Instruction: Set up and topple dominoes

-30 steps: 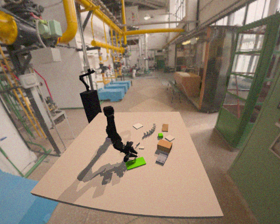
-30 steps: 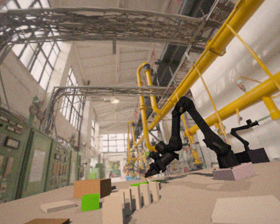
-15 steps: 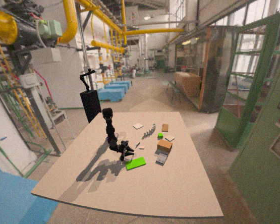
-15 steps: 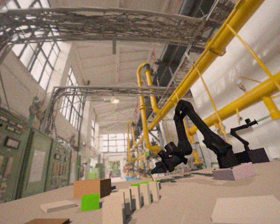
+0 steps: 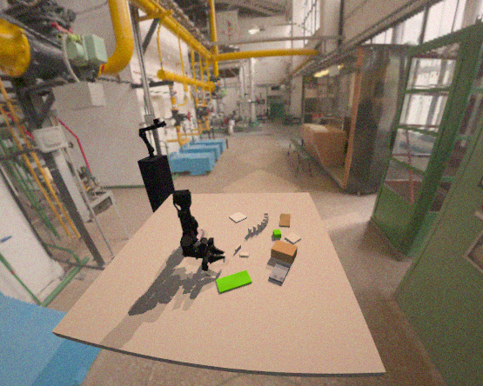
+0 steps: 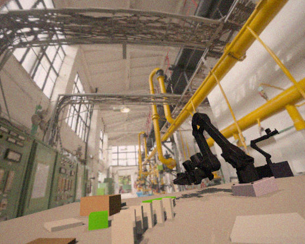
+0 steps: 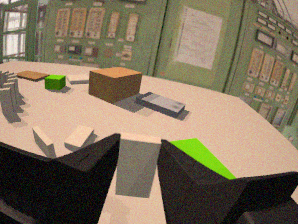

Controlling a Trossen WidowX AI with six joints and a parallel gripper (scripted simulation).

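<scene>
The flat green block lies 90 mm to the right of my gripper tip, 80 mm below it and 70 mm ahead of it. Also, from my gripper tip: grey slab 270 mm ahead, 70 mm below, 10 mm to the left; green cube 300 mm to the left, 220 mm ahead, 70 mm below; brown box 280 mm ahead, 140 mm to the left, 50 mm below.
</scene>
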